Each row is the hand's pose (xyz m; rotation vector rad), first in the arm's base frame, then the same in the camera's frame.
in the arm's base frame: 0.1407 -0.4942 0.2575 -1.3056 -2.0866 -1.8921
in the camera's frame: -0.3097 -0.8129 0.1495 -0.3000 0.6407 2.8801
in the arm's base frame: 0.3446 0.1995 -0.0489 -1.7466 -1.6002 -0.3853
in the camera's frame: -0.4647 -0.3020 0.7253 -0.4313 -1.6454 -1.9836
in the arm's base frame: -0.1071 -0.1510 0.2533 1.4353 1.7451 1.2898
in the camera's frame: -0.6287 -0.5347 0.1447 0.5123 0.3289 2.6102
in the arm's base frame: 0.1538 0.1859 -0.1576 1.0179 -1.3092 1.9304
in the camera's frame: -0.4658 -0.1512 0.5651 -0.1684 2.1516 -1.2993
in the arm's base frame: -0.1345 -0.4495 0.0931 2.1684 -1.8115 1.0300
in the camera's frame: -0.3471 -0.5564 -0.0443 -0.9075 1.2566 -0.7562
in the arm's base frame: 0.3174 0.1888 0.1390 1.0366 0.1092 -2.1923
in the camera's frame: -0.5913 -0.4396 0.6909 2.5692 0.8293 -0.9247
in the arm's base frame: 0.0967 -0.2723 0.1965 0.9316 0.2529 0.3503
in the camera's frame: -0.4292 -0.6346 0.2432 1.5669 -1.0493 1.2108
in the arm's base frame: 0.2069 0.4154 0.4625 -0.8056 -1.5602 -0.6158
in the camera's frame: -0.9914 -0.5249 0.7205 0.6789 -1.8634 -1.7485
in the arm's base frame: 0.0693 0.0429 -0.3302 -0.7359 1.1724 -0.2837
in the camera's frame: -0.2987 -0.0606 0.4194 0.3159 0.0029 0.1148
